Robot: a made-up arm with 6 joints. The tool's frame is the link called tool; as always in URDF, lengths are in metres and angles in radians. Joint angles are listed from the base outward.
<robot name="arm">
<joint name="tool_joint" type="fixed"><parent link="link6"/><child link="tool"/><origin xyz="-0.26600 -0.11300 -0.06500" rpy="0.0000 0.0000 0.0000"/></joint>
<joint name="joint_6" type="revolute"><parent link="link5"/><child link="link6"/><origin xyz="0.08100 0.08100 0.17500" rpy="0.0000 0.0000 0.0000"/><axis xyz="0 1 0"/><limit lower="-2.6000" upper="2.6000"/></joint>
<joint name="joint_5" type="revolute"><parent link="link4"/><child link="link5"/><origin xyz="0.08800 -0.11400 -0.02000" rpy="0.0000 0.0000 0.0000"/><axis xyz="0 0 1"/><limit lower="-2.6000" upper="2.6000"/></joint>
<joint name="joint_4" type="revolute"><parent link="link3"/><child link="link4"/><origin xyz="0.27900 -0.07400 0.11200" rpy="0.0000 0.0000 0.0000"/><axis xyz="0 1 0"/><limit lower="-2.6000" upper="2.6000"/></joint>
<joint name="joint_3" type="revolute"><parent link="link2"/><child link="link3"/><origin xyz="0.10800 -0.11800 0.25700" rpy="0.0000 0.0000 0.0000"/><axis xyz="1 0 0"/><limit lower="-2.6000" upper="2.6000"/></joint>
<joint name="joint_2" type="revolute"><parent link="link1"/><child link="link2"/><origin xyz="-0.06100 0.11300 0.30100" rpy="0.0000 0.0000 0.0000"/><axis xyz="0 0 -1"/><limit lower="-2.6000" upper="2.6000"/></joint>
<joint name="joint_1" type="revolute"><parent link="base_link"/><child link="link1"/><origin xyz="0.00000 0.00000 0.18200" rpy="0.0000 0.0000 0.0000"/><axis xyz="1 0 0"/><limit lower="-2.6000" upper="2.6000"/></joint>
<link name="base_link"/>
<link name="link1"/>
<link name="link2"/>
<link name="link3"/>
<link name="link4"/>
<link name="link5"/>
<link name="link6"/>
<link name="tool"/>
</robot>
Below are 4 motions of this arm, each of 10 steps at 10 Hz.
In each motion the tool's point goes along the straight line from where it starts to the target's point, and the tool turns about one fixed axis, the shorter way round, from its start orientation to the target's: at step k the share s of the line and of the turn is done. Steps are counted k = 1, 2, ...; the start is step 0. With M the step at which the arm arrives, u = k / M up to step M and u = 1 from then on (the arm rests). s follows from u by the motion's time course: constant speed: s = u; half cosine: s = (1 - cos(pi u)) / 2; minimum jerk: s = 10 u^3 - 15 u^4 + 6 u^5.
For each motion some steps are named. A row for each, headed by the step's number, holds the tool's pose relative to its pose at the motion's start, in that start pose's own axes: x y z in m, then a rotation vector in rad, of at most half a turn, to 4 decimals.
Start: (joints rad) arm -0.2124 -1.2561 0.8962 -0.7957 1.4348 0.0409
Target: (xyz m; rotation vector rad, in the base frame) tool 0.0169 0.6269 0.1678 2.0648 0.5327 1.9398
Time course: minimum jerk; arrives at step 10
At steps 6, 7, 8, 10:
6: 0.0862 0.2860 -0.3810 0.8646 -0.3891 -0.1596
7: 0.1057 0.3507 -0.4671 1.0602 -0.4770 -0.1957
8: 0.1190 0.3948 -0.5258 1.1934 -0.5370 -0.2203
10: 0.1263 0.4191 -0.5582 1.2667 -0.5700 -0.2339

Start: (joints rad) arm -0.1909 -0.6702 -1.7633 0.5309 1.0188 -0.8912
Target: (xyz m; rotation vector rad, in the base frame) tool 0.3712 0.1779 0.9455 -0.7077 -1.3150 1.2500
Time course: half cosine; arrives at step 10
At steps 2, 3, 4, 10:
2: -0.0175 0.0025 -0.0201 -0.0491 -0.1009 -0.0743
3: -0.0377 0.0054 -0.0433 -0.1059 -0.2179 -0.1604
4: -0.0631 0.0091 -0.0726 -0.1775 -0.3652 -0.2689
10: -0.1828 0.0264 -0.2100 -0.5137 -1.0571 -0.7783

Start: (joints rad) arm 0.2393 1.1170 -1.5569 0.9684 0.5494 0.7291
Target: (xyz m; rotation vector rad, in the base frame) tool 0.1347 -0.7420 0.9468 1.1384 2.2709 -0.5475
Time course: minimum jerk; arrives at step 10
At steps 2, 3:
2: 0.0128 -0.0114 0.0033 -0.0104 0.0154 0.0479
3: 0.0361 -0.0320 0.0093 -0.0292 0.0434 0.1348

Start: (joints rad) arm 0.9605 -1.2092 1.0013 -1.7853 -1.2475 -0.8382
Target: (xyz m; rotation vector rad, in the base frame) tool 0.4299 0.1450 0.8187 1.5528 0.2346 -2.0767
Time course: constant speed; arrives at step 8
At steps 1, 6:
1: -0.0019 -0.0353 -0.0213 -0.0010 -0.0461 0.0083
6: -0.0111 -0.2121 -0.1280 -0.0058 -0.2765 0.0499

